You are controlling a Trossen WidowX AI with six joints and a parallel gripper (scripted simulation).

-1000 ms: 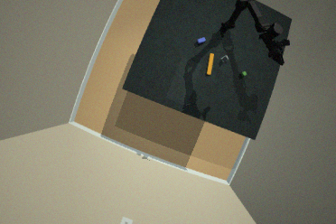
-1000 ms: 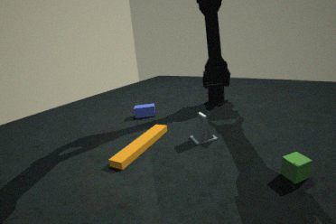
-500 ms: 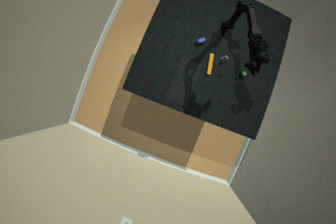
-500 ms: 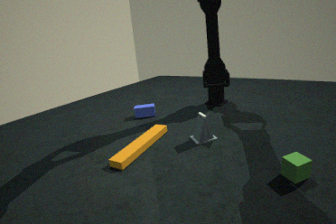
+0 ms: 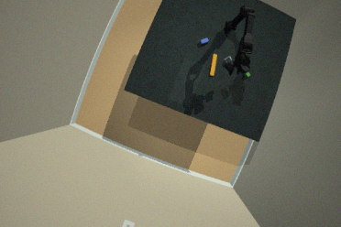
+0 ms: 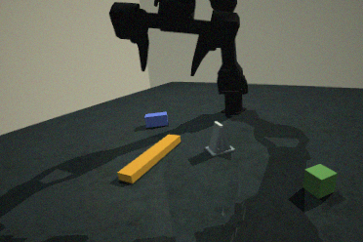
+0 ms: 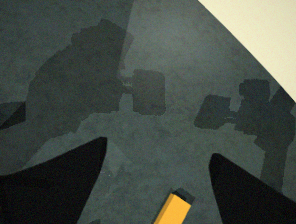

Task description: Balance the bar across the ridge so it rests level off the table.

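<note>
My gripper tip is now 7 cm past the orange bar, 13 cm to the left of it and 19 cm above it. Also, from my gripper tip: blue block 23 cm behind, 28 cm to the right, 18 cm below; then green cube 11 cm behind, 18 cm to the left, 18 cm below.
</note>
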